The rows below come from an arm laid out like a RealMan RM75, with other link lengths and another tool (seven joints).
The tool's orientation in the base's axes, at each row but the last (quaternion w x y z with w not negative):
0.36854 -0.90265 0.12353 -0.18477
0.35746 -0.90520 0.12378 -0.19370
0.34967 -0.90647 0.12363 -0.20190
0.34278 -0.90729 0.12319 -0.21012
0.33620 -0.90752 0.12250 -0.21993
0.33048 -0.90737 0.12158 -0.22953
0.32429 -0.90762 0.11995 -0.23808
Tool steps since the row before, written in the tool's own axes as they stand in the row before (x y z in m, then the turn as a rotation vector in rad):
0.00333 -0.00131 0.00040 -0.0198 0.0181 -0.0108
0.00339 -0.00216 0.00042 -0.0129 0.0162 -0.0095
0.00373 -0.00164 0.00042 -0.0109 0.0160 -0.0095
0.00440 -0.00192 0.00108 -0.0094 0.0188 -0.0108
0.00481 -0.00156 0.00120 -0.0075 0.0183 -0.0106
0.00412 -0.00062 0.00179 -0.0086 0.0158 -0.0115
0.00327 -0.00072 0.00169 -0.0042 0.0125 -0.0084
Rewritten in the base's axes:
0.00328 -0.00003 0.00147 -0.0240 -0.0122 -0.0105
0.00340 0.00056 0.00211 -0.0171 -0.0126 -0.0083
0.00364 0.00007 0.00188 -0.0153 -0.0132 -0.0076
0.00453 0.00041 0.00187 -0.0148 -0.0165 -0.0081
0.00489 0.00005 0.00175 -0.0130 -0.0167 -0.0074
0.00450 -0.00009 0.00058 -0.0142 -0.0149 -0.0055
0.00371 0.00023 0.00048 -0.0087 -0.0124 -0.0039

